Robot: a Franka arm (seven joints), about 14 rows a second.
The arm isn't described. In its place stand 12 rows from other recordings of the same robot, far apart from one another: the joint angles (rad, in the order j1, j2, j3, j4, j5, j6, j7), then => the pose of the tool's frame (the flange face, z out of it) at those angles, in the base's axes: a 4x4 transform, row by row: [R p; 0 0 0 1], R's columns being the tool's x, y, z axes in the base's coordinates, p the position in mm.
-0.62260 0.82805 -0.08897 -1.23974 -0.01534 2.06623 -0.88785 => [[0.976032, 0.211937, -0.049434, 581.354], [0.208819, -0.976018, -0.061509, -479.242], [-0.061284, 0.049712, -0.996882, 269.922], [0, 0, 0, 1]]
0.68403 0.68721 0.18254 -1.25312 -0.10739 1.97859 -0.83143 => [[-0.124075, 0.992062, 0.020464, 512.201], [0.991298, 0.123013, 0.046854, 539.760], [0.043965, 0.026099, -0.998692, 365.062], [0, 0, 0, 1]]
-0.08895 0.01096 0.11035 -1.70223 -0.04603 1.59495 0.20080 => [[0.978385, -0.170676, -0.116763, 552.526], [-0.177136, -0.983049, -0.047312, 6.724], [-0.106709, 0.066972, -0.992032, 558.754], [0, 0, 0, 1]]
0.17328 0.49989 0.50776 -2.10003 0.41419 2.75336 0.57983 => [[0.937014, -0.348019, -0.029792, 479.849], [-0.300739, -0.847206, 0.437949, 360.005], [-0.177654, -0.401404, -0.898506, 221.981], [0, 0, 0, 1]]
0.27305 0.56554 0.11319 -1.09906 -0.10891 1.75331 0.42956 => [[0.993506, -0.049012, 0.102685, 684.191], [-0.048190, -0.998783, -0.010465, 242.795], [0.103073, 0.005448, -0.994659, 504.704], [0, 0, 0, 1]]
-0.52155 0.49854 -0.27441 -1.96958 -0.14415 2.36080 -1.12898 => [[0.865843, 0.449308, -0.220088, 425.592], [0.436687, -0.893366, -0.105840, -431.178], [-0.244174, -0.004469, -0.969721, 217.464], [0, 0, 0, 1]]
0.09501 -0.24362 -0.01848 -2.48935 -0.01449 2.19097 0.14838 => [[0.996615, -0.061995, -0.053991, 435.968], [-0.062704, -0.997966, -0.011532, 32.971], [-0.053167, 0.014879, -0.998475, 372.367], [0, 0, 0, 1]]
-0.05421 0.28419 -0.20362 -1.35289 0.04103 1.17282 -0.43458 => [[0.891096, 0.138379, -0.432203, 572.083], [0.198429, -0.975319, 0.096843, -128.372], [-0.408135, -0.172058, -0.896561, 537.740], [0, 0, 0, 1]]
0.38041 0.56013 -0.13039 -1.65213 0.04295 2.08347 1.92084 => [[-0.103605, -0.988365, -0.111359, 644.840], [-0.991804, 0.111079, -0.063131, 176.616], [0.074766, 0.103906, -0.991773, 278.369], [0, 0, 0, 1]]
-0.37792 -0.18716 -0.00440 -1.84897 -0.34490 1.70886 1.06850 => [[0.171445, -0.982252, -0.076070, 457.196], [-0.934079, -0.137517, -0.329522, -218.250], [0.313213, 0.127551, -0.941078, 608.825], [0, 0, 0, 1]]
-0.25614 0.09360 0.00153 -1.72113 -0.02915 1.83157 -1.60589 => [[0.210789, 0.977487, 0.009335, 574.278], [0.977110, -0.210408, -0.031381, -151.923], [-0.028710, 0.015736, -0.999464, 521.749], [0, 0, 0, 1]]
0.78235 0.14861 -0.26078 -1.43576 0.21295 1.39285 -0.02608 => [[0.822329, 0.513038, -0.246104, 482.782], [0.540393, -0.839585, 0.055432, 320.217], [-0.178187, -0.178576, -0.967657, 593.220], [0, 0, 0, 1]]
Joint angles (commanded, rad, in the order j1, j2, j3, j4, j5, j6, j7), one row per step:
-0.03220 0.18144 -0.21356 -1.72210 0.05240 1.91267 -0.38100
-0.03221 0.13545 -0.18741 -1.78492 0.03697 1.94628 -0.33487
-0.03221 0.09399 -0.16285 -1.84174 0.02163 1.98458 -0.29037
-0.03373 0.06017 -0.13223 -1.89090 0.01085 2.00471 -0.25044
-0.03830 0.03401 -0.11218 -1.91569 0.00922 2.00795 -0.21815
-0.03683 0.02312 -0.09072 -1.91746 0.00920 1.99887 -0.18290
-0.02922 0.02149 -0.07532 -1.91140 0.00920 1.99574 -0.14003
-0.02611 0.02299 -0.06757 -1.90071 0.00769 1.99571 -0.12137
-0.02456 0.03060 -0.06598 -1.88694 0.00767 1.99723 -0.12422
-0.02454 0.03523 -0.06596 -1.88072 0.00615 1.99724 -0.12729
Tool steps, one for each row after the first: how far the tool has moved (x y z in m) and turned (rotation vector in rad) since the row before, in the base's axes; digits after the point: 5 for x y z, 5 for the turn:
-0.00978 0.01436 0.00001 -0.00426 -0.01385 -0.01753
-0.00849 0.01357 0.00040 -0.00739 -0.02033 -0.01615
-0.00802 0.01675 -0.00231 -0.00148 -0.00370 -0.00759
-0.00619 0.00927 0.00333 0.00370 -0.00483 -0.01633
-0.00102 0.01316 0.00447 0.00378 -0.00026 -0.01221
0.00191 0.01296 0.00354 0.00257 -0.00457 -0.01975
0.00251 0.00591 0.00430 -0.00098 -0.00898 -0.00721
0.00364 0.00156 0.00245 -0.00141 -0.00761 0.00600
0.00168 -0.00017 0.00035 -0.00212 -0.00144 0.00363

